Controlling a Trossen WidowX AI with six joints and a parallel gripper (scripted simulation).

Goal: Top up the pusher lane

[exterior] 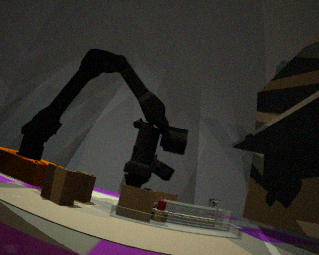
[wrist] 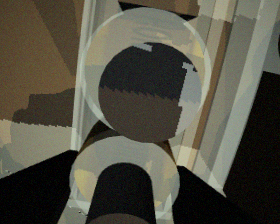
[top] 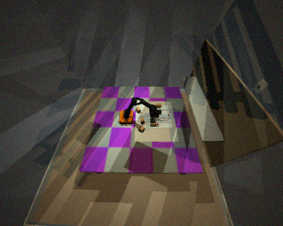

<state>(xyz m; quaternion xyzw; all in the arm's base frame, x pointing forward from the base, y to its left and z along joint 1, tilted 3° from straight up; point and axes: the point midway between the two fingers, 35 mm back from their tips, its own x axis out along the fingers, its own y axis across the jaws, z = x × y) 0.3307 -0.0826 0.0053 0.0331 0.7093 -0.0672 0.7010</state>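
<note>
Now: gripper tip 150 mm short of the clear lane tray and 10 mm above it.
</note>
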